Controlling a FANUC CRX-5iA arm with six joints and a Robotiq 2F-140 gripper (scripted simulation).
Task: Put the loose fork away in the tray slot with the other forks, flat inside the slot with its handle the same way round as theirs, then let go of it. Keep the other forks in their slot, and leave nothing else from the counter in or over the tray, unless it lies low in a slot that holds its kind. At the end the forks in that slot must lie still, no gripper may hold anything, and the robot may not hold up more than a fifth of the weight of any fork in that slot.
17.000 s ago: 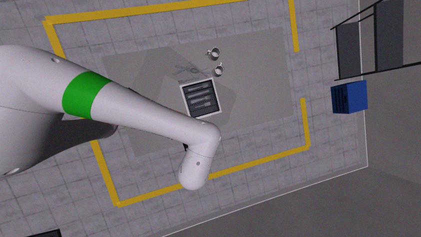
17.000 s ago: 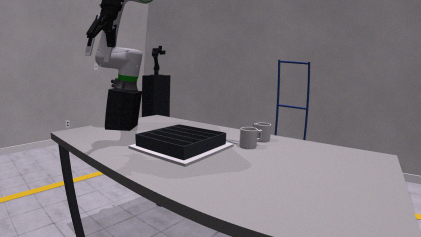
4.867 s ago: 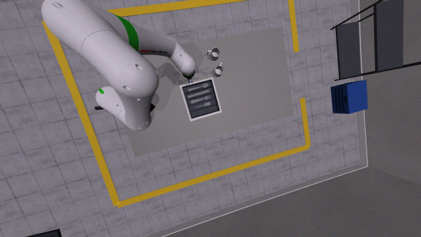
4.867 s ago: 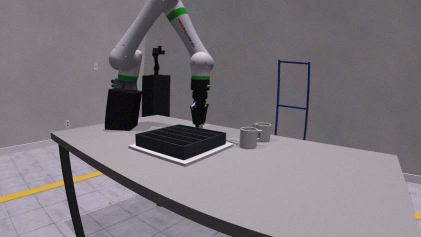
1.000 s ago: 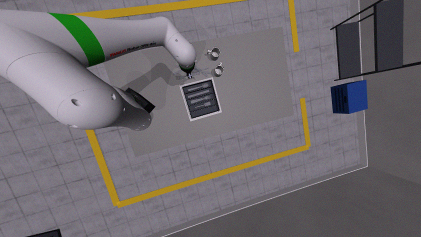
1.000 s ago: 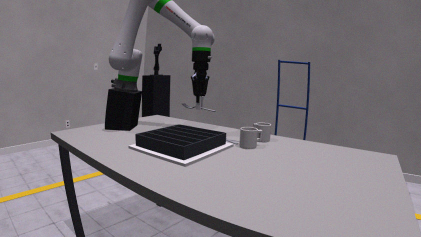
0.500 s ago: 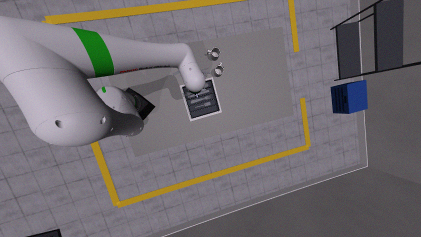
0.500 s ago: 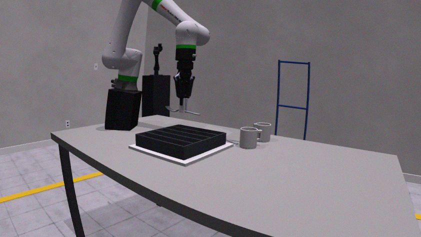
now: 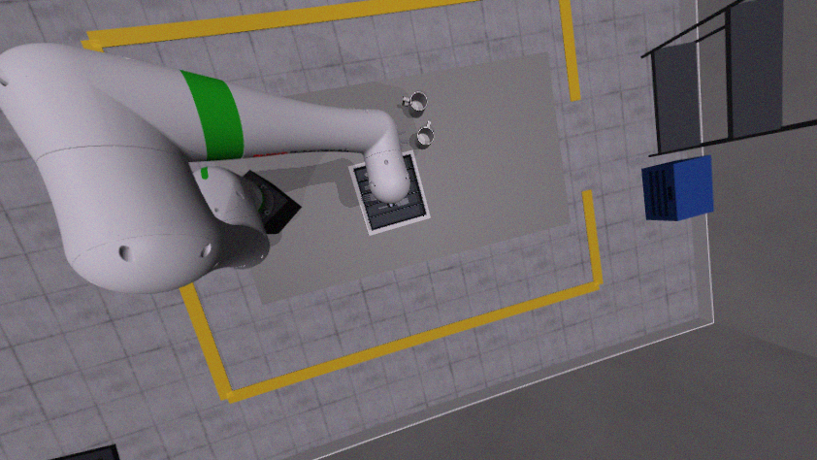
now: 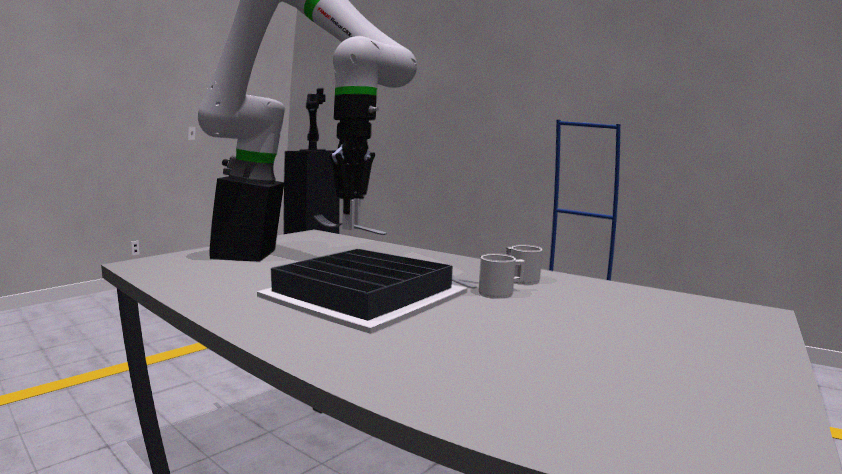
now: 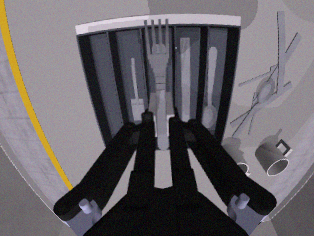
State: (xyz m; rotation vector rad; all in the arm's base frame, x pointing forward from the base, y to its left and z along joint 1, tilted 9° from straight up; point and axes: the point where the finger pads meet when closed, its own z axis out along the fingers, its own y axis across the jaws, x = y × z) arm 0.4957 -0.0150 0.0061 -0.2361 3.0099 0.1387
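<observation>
My hand is 130 mm above the slotted tray and 30 mm short of it.
</observation>
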